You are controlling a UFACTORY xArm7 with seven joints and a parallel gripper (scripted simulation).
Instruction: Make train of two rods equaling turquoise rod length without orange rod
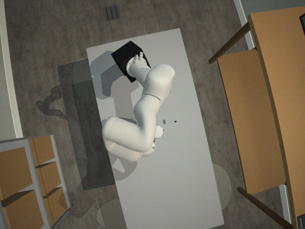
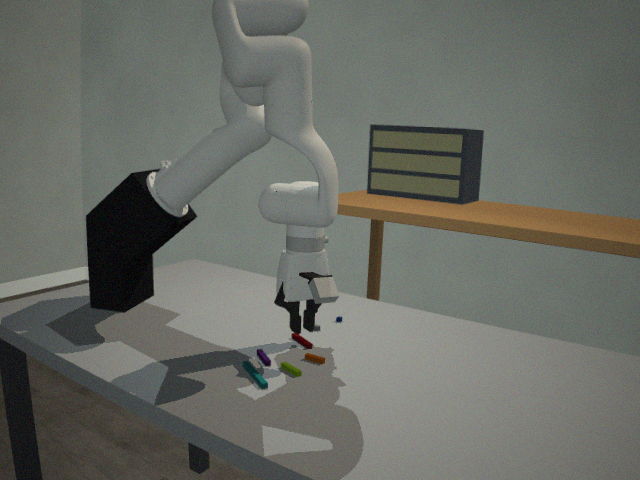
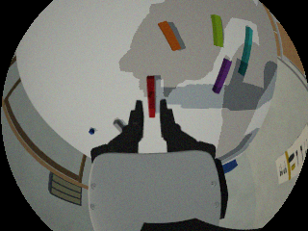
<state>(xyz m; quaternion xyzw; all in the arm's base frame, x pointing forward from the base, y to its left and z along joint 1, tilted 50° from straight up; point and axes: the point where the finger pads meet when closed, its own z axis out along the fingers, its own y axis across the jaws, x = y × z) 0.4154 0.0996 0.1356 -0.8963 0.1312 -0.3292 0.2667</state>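
Right now my hand is 4 cm above the red rod. From my hand the other things lie so: purple rod (4 cm ahead, 11 cm to the right, 4 cm below); orange rod (9 cm ahead, 3 cm to the right, 4 cm below); grey rod (6 cm behind, 7 cm to the left, 4 cm below).
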